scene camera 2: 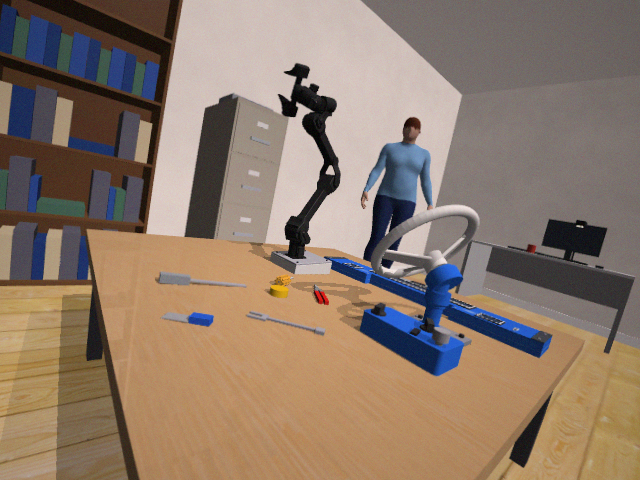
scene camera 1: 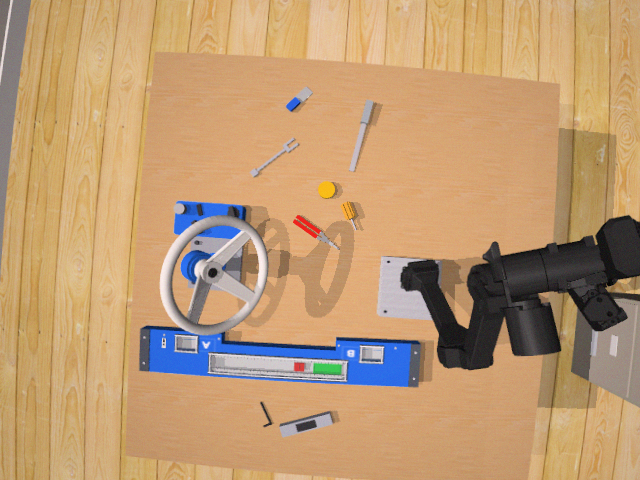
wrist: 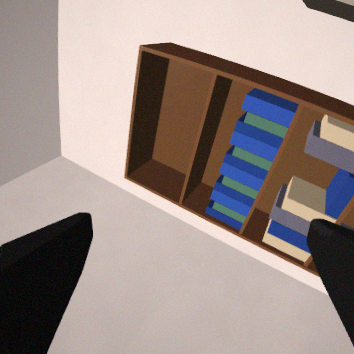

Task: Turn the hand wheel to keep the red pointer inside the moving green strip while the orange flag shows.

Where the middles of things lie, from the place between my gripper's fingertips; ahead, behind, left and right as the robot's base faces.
Now: the hand wheel (scene camera 1: 209,271) 66 cm ahead of my hand, 15 cm to the left of it and 48 cm below it. From my hand the other things lie so: grey block (scene camera 1: 324,419) (41 cm ahead, 60 cm to the left, 68 cm below).
